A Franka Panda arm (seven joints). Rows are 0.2 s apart.
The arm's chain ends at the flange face. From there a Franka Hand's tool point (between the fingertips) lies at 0.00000 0.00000 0.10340 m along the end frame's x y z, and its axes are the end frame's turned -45 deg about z.
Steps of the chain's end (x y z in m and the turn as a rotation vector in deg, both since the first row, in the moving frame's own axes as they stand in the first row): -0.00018 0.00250 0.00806 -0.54 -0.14 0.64; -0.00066 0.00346 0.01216 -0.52 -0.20 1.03; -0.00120 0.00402 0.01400 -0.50 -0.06 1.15; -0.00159 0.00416 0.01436 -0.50 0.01 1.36; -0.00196 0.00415 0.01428 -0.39 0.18 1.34; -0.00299 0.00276 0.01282 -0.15 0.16 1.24; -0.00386 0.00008 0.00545 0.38 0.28 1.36; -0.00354 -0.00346 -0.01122 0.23 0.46 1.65; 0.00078 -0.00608 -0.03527 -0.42 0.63 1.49; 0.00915 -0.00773 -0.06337 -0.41 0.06 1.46
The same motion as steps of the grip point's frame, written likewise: -0.00277 0.00215 0.00806 -0.28 -0.48 0.64; -0.00384 0.00238 0.01216 -0.23 -0.51 1.03; -0.00441 0.00255 0.01400 -0.31 -0.40 1.15; -0.00470 0.00246 0.01436 -0.36 -0.35 1.36; -0.00460 0.00227 0.01428 -0.40 -0.15 1.34; -0.00406 0.00023 0.01282 -0.22 0.01 1.24; -0.00194 -0.00279 0.00545 0.07 0.47 1.36; 0.00082 -0.00464 -0.01122 -0.16 0.49 1.65; 0.00510 -0.00240 -0.03528 -0.74 0.15 1.49; 0.01148 0.00160 -0.06337 -0.33 -0.25 1.46
